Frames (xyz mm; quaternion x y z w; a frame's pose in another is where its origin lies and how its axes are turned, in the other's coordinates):
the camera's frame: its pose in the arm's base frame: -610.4 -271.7 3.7 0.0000 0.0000 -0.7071 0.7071
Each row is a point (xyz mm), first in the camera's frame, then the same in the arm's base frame.
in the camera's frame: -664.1 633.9 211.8
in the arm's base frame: 23.5 392.4 215.5
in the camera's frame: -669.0 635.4 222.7
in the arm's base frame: 25.0 397.3 226.4
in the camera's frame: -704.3 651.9 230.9
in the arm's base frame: 41.5 432.6 234.6
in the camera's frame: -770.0 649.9 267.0
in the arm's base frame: 39.5 498.3 270.7
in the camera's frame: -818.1 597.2 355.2
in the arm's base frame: -13.2 546.4 358.9
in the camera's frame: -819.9 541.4 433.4
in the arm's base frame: -69.0 548.2 437.1
